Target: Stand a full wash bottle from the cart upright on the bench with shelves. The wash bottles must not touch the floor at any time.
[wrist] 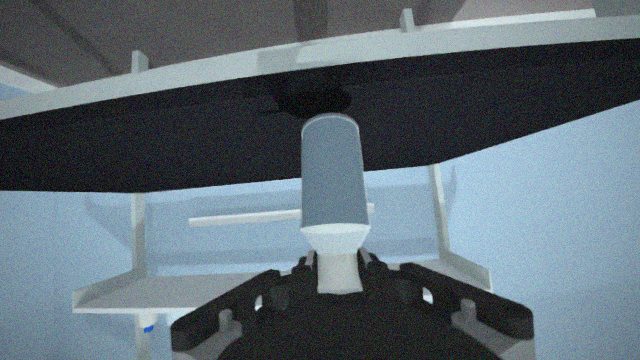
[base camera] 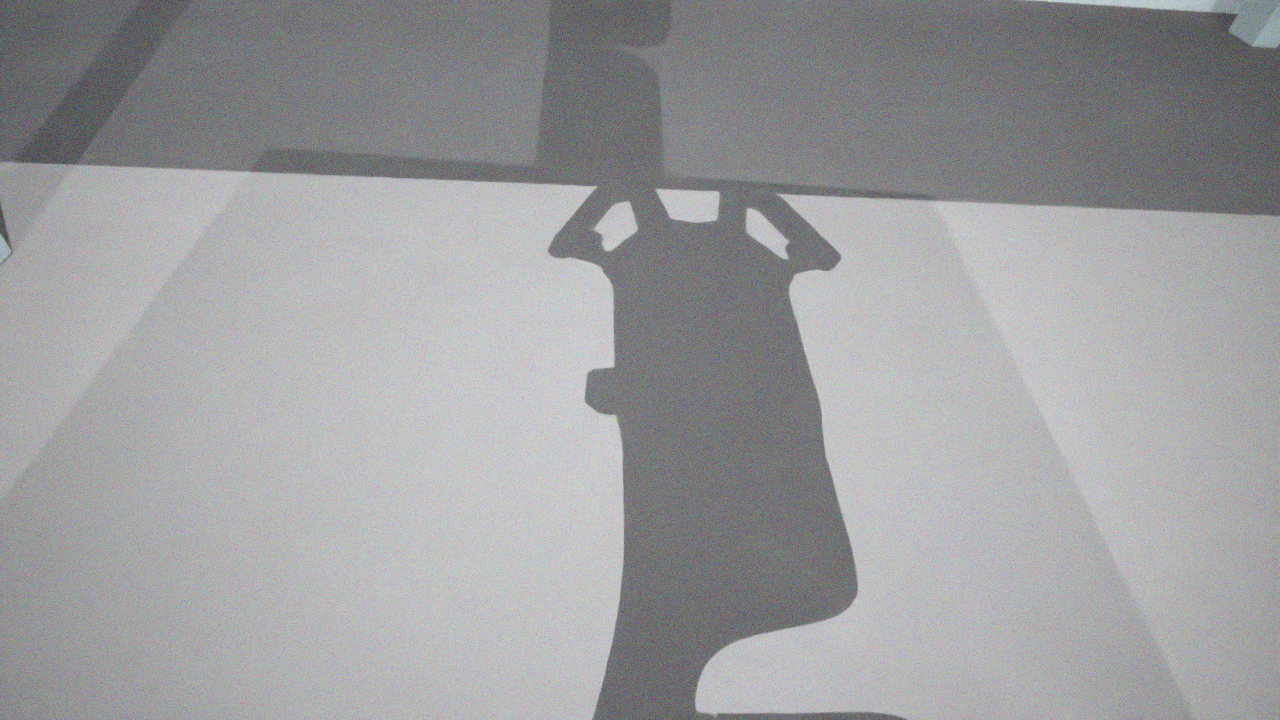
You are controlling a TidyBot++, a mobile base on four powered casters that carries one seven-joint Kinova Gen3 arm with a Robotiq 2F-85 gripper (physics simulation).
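Frame: origin at the arm's base, x ahead, y left, z up, level; metres.
Seen in the pictures: gripper, between the fingertips: (wrist: 337,260).
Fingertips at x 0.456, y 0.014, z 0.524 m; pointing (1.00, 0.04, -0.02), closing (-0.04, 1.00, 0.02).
A point is followed by its place in that frame.
My gripper (wrist: 337,260) @(x 0.456, y 0.014, z 0.524 m) is shut on the white neck of a wash bottle (wrist: 332,175) @(x 0.438, y 0.016, z 0.453 m) with a grey-blue body, in the middle of the wrist view. The wrist view is upside down, with the floor at its top. The bottle is upright, its base toward the black top of the bench with shelves (wrist: 150,142). A dark shadow lies on the bench top right by the base; I cannot tell whether they touch. The gripper hides the bottle's upper end. The cart does not show in either view.
A shelf (wrist: 165,290) runs behind the gripper between posts (wrist: 137,235) @(x 1.239, y -0.949, z 0.583 m) (wrist: 441,215) @(x 1.152, y 0.526, z 0.599 m), with a pale rail (wrist: 245,218) @(x 1.210, y -0.370, z 0.538 m) on the wall. A white item with a blue part (wrist: 148,328) @(x 1.146, y -0.819, z 0.986 m) is at lower left. The base camera shows shadowed floor (base camera: 313,402) @(x 0.405, y 0.186, z -0.397 m) and a pale leg (base camera: 1260,25) @(x 1.198, y -0.907, z -0.369 m) at upper right.
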